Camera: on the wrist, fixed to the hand. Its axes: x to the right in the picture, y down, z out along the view.
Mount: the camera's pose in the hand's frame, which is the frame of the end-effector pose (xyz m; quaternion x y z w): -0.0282 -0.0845 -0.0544 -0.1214 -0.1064 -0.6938 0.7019
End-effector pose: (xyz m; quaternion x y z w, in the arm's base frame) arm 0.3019 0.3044 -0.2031 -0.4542 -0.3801 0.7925 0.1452
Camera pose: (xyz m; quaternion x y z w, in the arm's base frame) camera 0.3527 0.3703 -0.1401 0.0116 -0.6936 0.4577 0.5562
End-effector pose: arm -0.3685 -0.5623 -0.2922 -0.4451 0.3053 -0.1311 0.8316
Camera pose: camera -0.4199 -0.6325 -0.2346 -0.6391 -0.1671 -0.5845 0.4712
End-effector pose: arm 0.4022 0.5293 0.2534 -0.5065 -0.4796 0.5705 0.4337
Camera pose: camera 0.4601 0.5214 0.3399 -0.0147 -0.8034 0.0952 0.5876
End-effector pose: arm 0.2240 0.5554 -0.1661 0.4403 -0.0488 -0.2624 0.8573
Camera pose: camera 0.1826 0.5689 -0.2609 0.2109 0.2119 -0.8317 0.4679
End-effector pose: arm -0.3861 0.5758 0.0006 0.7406 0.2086 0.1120 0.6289
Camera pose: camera -0.4486 0.6216 -0.0693 0.3106 0.5797 -0.4112 0.6312
